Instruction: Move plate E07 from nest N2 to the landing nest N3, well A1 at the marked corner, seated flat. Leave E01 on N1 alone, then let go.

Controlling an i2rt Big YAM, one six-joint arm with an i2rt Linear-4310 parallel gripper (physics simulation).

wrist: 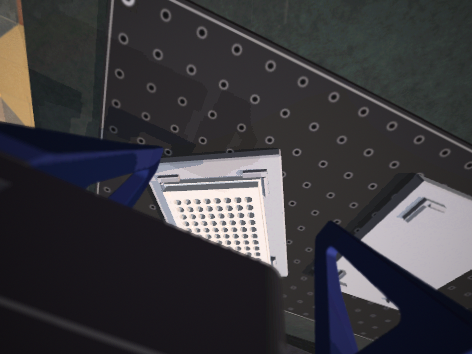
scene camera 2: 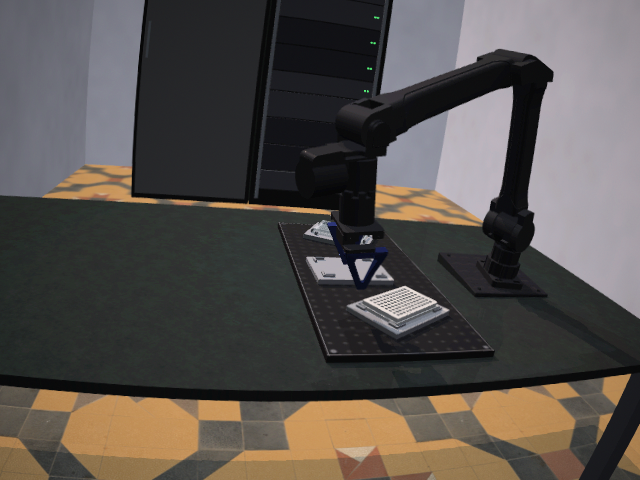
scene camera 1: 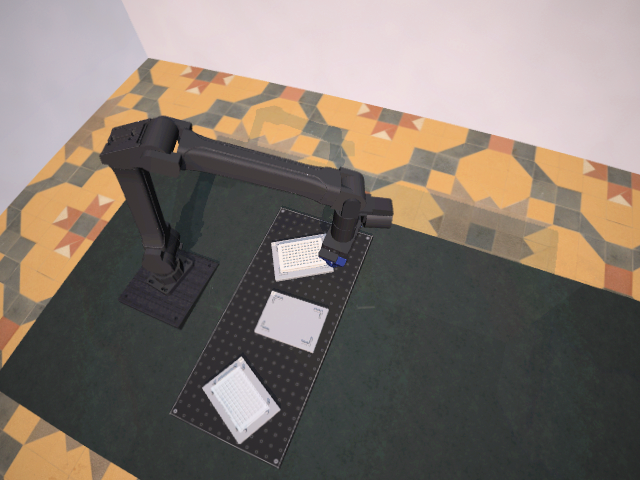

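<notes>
A cream well plate (scene camera 1: 299, 255) (scene camera 2: 400, 302) (wrist: 215, 215) lies level in its white nest (scene camera 1: 305, 276) (scene camera 2: 356, 310) (wrist: 278, 215), at one end of the board. The middle nest (scene camera 1: 292, 321) (scene camera 2: 333, 267) (wrist: 415, 245) holds no plate; its corner clips show. A pale, clear-looking plate (scene camera 1: 240, 397) sits in the nest (scene camera 1: 238, 438) (scene camera 2: 315, 236) at the other end, partly hidden by the gripper in scene camera 2. Labels and well A1 are not readable. My gripper (scene camera 1: 333, 260) (scene camera 2: 354, 273) (wrist: 244, 195) is open and empty, above the cream plate's nest, one blue fingertip toward the middle nest.
The nests stand on a dark perforated board (scene camera 1: 222, 356) (scene camera 2: 336, 335) (wrist: 270, 115) on a dark green table (scene camera 1: 439, 361) (scene camera 2: 155, 294). The arm's base plate (scene camera 1: 191, 304) (scene camera 2: 465, 279) stands beside the board. A dark cabinet (scene camera 2: 199, 103) is behind the table.
</notes>
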